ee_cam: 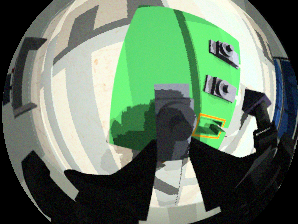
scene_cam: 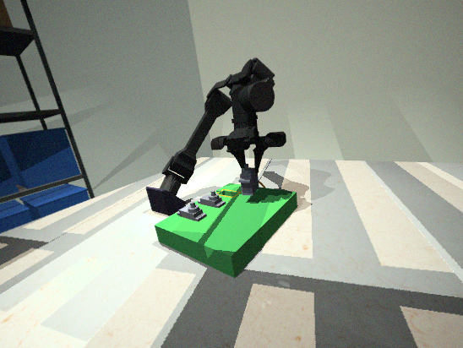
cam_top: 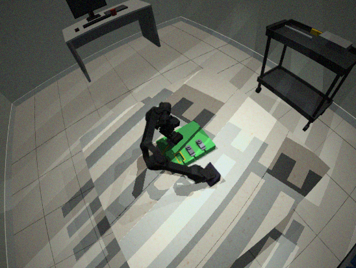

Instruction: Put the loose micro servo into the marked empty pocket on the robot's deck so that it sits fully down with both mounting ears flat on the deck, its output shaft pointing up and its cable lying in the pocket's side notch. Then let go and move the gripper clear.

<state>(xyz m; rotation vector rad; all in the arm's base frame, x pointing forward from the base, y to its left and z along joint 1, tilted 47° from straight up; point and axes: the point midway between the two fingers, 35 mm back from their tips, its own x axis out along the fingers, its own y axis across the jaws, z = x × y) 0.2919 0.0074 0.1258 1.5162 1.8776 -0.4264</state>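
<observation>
The green deck is 2 cm ahead of my gripper tip, 7 cm to the right of it and 10 cm below it.
</observation>
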